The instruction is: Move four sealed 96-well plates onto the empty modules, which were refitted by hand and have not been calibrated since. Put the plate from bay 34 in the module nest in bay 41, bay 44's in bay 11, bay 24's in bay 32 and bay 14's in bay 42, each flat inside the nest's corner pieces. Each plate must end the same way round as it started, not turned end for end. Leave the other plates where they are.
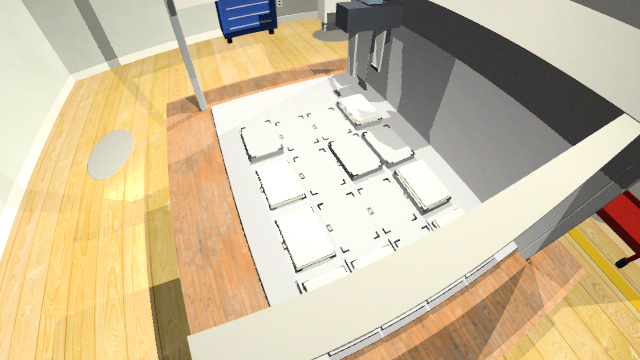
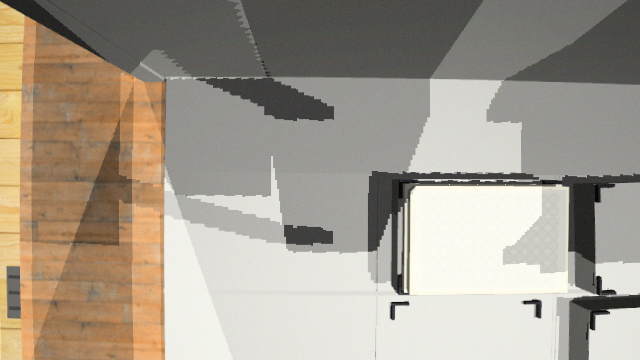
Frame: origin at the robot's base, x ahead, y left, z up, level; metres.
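Where they show: gripper, fingertip midpoint: [image 1: 363, 71]; robot's base, link origin: [image 1: 243, 134].
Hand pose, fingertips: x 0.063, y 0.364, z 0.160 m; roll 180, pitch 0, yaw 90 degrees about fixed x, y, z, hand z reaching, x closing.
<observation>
Each offset is from my fingertips to the top centre of the thing. "spot": to the spot under its first point.
My gripper [image 1: 369, 77] is open at the deck's far end. Its two jaws hang apart, with no plate between them. A white plate @(0.000 m left, 0.001 m ahead, 0.127 m down) [image 1: 359, 108] [image 2: 480, 240] lies in the bay 41 nest, among its black corner pieces, beside the jaws and apart from them. The bay 42 nest @(0.000 m left, 0.168 m ahead, 0.138 m down) [image 1: 390, 145] [image 2: 620, 225], the bay 32 nest @(spot: 0.109 m right, 0.176 m ahead, 0.141 m down) [image 1: 356, 156] [image 2: 617, 340] and the bay 11 nest @(0.321 m right, 0.001 m ahead, 0.138 m down) [image 1: 262, 140] hold no plate. The bay 14 plate @(0.321 m right, 0.493 m ahead, 0.131 m down) [image 1: 326, 279], bay 24 plate @(0.214 m right, 0.493 m ahead, 0.131 m down) [image 1: 374, 257] and bay 44 plate @(0.000 m left, 0.493 m ahead, 0.131 m down) [image 1: 449, 218] show in part. Bay 34 is hidden behind the front beam.
Other plates sit in bay 12 @(spot: 0.319 m right, 0.177 m ahead, 0.146 m down) [image 1: 281, 183], bay 13 @(spot: 0.319 m right, 0.336 m ahead, 0.145 m down) [image 1: 306, 237] and bay 43 @(spot: 0.006 m right, 0.334 m ahead, 0.127 m down) [image 1: 423, 183]. The cream beam [image 1: 350, 295] crosses the deck's near end. A thin post [image 1: 187, 60] stands at the far left corner. The grey wall panel [image 1: 460, 125] runs along the right side.
</observation>
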